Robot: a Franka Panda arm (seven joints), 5 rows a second.
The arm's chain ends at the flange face. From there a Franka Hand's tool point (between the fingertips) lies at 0.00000 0.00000 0.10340 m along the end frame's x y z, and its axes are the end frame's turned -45 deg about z.
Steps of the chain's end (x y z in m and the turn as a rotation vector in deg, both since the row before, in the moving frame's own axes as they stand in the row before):
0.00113 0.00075 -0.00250 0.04 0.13 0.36
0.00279 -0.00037 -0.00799 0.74 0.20 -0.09
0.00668 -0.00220 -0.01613 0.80 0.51 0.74
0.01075 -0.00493 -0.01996 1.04 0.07 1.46
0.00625 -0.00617 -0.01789 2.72 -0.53 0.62
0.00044 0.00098 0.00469 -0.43 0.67 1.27
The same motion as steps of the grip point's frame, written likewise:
0.00049 0.00144 -0.00250 -0.06 0.12 0.36
0.00343 0.00102 -0.00800 0.38 0.66 -0.09
0.00795 0.00281 -0.01614 0.21 0.93 0.74
0.01252 0.00290 -0.01998 0.69 0.78 1.46
0.01160 -0.00407 -0.01801 2.30 1.55 0.62
-0.00009 0.00241 0.00468 -0.78 0.17 1.27

